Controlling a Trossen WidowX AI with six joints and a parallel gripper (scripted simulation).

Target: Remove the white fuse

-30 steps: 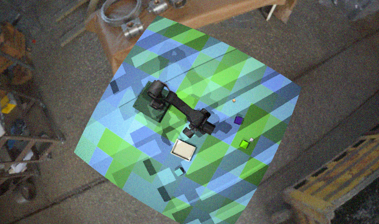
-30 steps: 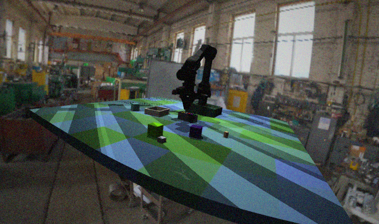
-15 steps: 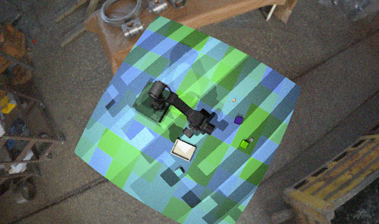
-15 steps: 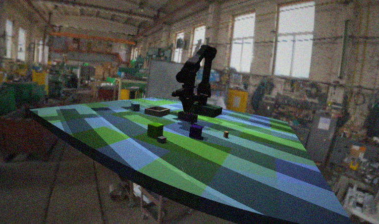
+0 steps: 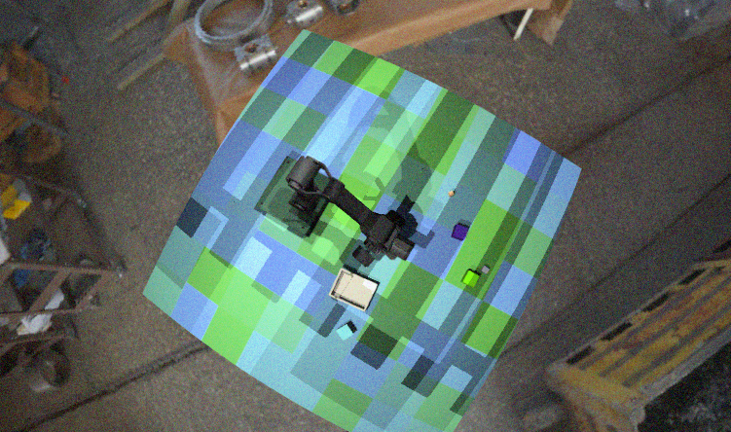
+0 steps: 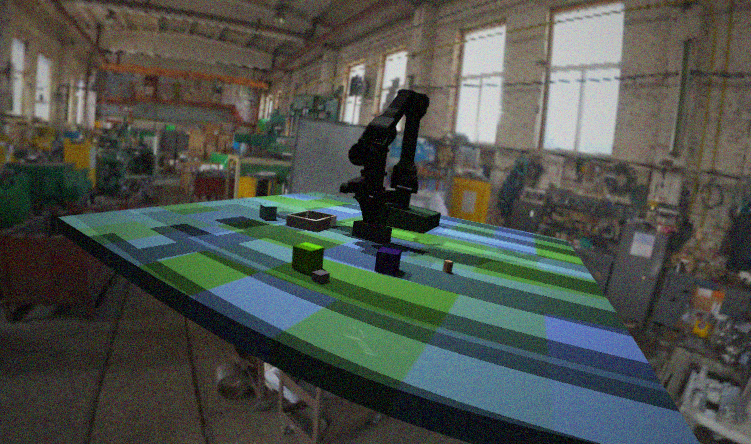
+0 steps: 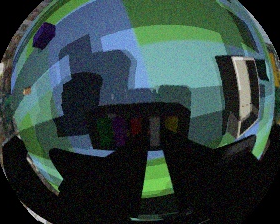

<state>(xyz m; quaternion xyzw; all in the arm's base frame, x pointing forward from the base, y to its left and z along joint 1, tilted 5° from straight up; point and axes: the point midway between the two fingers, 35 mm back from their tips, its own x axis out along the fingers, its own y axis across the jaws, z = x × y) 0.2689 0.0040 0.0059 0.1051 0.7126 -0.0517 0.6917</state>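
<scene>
Now: the tray 18 cm to the right of my gripper tip and 4 cm below it. Also, from my gripper tip: white fuse: 1 cm below; then purple cube: 23 cm ahead, 15 cm to the left, 2 cm below; then small orange cylinder: 26 cm to the left, 14 cm ahead, 3 cm below.
</scene>
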